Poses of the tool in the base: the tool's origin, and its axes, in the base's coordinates. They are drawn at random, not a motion.
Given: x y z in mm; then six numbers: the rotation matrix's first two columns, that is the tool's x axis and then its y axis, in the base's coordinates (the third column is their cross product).
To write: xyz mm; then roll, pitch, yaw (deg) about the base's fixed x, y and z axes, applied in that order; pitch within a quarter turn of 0, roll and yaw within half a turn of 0. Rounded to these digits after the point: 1 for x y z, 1 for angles.
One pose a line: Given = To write
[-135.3 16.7 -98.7 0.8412 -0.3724 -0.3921 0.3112 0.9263 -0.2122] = [-135.3 16.7 -98.7 -13.3 23.1 -23.9]
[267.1 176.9 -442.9 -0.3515 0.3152 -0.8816 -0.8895 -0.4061 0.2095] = [267.1 176.9 -442.9 26.3 61.8 138.1]
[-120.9 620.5 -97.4 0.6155 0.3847 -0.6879 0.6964 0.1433 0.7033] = [-120.9 620.5 -97.4 104.3 43.5 32.0]
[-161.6 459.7 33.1 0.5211 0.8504 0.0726 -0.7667 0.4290 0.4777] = [-161.6 459.7 33.1 28.6 -4.2 58.5]
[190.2 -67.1 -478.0 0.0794 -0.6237 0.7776 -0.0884 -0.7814 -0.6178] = [190.2 -67.1 -478.0 -100.7 -51.0 -82.7]
